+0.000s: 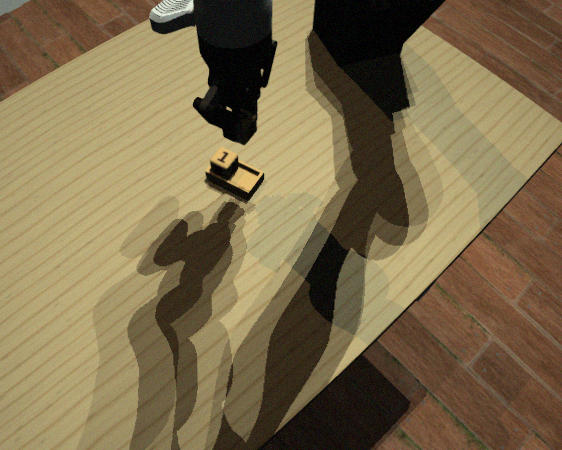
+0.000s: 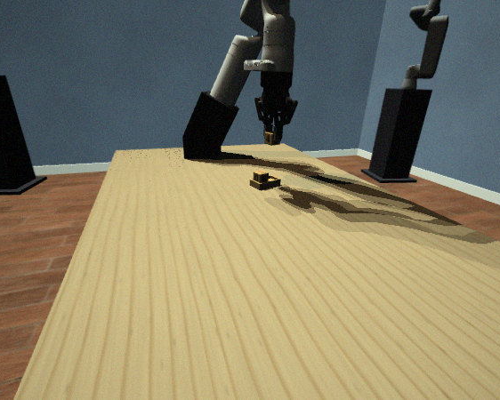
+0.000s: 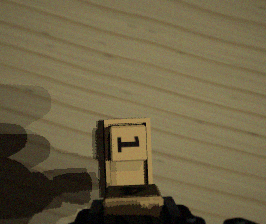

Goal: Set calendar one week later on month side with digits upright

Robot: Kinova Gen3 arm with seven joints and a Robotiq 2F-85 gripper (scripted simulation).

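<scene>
Now: the wooden tray 13 cm below my hand, 1 cm to the right of it and 1 cm ahead of it. Round my hand: cube: 1 cm below.
</scene>
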